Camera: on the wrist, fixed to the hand. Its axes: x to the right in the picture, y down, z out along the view.
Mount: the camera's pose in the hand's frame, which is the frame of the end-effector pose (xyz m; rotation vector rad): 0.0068 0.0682 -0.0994 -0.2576 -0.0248 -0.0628
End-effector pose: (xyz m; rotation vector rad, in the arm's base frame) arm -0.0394 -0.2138 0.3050 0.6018 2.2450 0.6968
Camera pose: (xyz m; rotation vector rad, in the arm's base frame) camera -0.1019 -0.1890 0.4053 0.4094 2.0972 0.9228
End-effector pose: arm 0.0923 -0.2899 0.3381 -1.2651 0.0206 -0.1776
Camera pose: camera 0.0960 -0.3652 0.2438 -1.5258 -0.0182 -0.2185
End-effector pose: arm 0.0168 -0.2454 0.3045 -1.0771 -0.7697 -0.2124
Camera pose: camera 0.1023 -0.2959 0.2358 -1.3014 -0.8141 -0.3595
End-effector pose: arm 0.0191 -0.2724 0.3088 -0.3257 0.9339 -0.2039
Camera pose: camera -0.0557 -0.2294 0.2243 -0.5945 0.9274 -0.1366
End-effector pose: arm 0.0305 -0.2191 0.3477 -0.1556 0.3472 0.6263
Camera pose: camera -0.0320 -0.1852 0.2501 -0.4035 0.2357 0.6088
